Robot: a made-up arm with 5 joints.
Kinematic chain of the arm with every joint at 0, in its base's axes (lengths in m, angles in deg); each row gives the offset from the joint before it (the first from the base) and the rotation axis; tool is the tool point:
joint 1: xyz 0 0 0.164 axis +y
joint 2: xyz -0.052 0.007 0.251 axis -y
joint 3: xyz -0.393 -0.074 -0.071 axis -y
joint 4: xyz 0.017 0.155 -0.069 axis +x
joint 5: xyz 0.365 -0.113 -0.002 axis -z
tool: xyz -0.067 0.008 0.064
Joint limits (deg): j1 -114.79..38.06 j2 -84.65..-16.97 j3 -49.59..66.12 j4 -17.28..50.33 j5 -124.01..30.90
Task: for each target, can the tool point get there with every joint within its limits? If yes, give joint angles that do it. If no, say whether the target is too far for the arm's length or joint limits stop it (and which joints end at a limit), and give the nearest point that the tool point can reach.
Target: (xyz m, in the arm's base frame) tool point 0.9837 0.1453 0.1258
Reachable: no: joint limits stop it (at a limit: joint 1, joint 2, joint 3, joint 4, joint 5) | nearest point 0.5285 -0.0588 0.4410 | short by 0.590 m
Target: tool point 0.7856 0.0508 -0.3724
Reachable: no: joint limits stop it (at a limit: joint 1, joint 3, joint 4, joint 5) | nearest point 0.3072 -0.0702 -0.1872 | short by 0.527 m
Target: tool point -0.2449 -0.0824 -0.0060
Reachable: yes | joints -37.90 -27.59 -19.87 42.10 -70.72
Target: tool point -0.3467 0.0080 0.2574
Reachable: yes | joints -35.96 -70.32 -15.88 -7.64 14.03
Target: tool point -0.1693 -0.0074 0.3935
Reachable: yes | joints 4.45 -39.97 -8.31 -5.84 2.34
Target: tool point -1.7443 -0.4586 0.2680
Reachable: no: too far | nearest point -0.7258 -0.0749 0.2073 | short by 1.090 m
